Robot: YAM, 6 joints.
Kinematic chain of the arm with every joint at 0, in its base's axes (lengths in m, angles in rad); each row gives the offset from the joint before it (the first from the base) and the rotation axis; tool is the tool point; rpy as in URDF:
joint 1: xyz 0 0 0.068 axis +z
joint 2: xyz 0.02 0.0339 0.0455 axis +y
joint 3: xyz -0.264 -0.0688 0 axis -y
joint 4: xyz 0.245 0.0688 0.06 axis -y
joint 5: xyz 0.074 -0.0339 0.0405 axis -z
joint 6: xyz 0.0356 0 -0.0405 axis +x
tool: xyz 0 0 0 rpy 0 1.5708 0
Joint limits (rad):
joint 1: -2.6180..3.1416
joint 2: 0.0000..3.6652
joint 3: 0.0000..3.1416
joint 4: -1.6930..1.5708
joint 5: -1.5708..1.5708
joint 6: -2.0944..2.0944
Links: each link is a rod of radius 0.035 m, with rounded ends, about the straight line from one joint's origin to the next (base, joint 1, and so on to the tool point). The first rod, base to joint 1, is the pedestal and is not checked.
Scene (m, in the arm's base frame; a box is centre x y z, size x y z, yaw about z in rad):
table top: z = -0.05
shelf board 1: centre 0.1 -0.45 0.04 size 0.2 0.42 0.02 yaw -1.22
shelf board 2: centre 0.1 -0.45 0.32 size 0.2 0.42 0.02 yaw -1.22
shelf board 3: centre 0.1 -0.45 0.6 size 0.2 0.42 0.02 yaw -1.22
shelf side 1: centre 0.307 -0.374 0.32 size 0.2 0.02 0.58 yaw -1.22
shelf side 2: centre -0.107 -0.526 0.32 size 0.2 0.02 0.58 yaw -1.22
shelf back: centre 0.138 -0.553 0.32 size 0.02 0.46 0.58 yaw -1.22
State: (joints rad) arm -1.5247 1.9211 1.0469 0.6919 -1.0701 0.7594
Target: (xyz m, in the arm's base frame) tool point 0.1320 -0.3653 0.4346
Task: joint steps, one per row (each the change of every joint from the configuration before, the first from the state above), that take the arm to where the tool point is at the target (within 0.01 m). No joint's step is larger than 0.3 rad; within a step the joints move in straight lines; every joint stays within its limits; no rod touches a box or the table.
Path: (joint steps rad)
1: -0.0824 -0.2411 -0.2616 -0.0159 -0.0580 0.0000
2: -0.0823 -0.2411 -0.2616 -0.0159 -0.0581 0.0000
3: 0.1576 -0.1706 0.2309 0.0541 0.0154 0.0000
4: 0.1577 -0.1705 0.2309 0.0541 0.0155 0.0000
5: 0.0239 0.2044 0.1757 -0.0028 0.0434 0.0000
6: 0.0239 0.2044 0.1756 -0.0028 0.0435 0.0000
7: 0.0238 0.2045 0.1756 -0.0028 0.0434 0.0000

